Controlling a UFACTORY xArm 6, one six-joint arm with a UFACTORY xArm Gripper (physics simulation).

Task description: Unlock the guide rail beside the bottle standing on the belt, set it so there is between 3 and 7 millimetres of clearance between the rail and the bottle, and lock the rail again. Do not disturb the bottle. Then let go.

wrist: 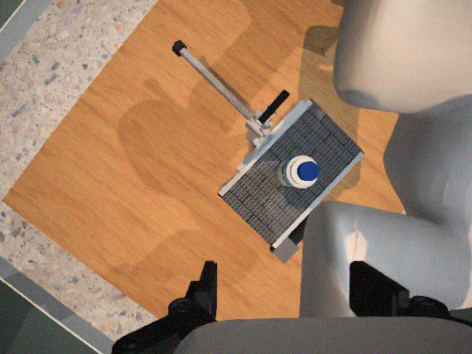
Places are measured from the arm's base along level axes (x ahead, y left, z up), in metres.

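Where they show: gripper, between the fingertips: (283,283).
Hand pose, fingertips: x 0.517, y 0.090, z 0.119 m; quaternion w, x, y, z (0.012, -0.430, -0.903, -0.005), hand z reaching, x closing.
Each offset is from my fingertips to the top centre of the thing. "spot": to the spot under its first point. Level surfaces: height alone.
The bottle {dx -0.123, dy +0.025, dz -0.212 m} (293,172), white with a blue cap, stands upright on the dark grey belt {dx -0.131, dy +0.036, dz -0.344 m} (257,210), near the middle. The guide rail {spot: dx -0.157, dy -0.052, dz -0.251 m} (281,131), a pale bar, runs along the belt's upper-left long side, apart from the bottle; the size of the gap cannot be read. A clamp {spot: dx -0.121, dy -0.084, dz -0.212 m} (257,129) with a black lever {dx -0.168, dy -0.087, dz -0.187 m} (274,106) joins the rail to a grey rod {spot: dx -0.149, dy -0.199, dz -0.255 m} (215,82) that ends in a black cap. Whether the clamp is locked cannot be told. My gripper (283,283) is open and empty, its fingers in the lower part of the view, away from bottle, rail and lever.
The belt unit stands on a wooden table top {dz -0.379 m} (165,200). A grey block {spot: dx +0.013, dy +0.134, dz -0.347 m} (285,250) is at the belt's lower corner. Pale and grey robot arm parts (400,55) fill the right side and hide some of the table. Speckled flooring (55,65) lies beyond the table's edges.
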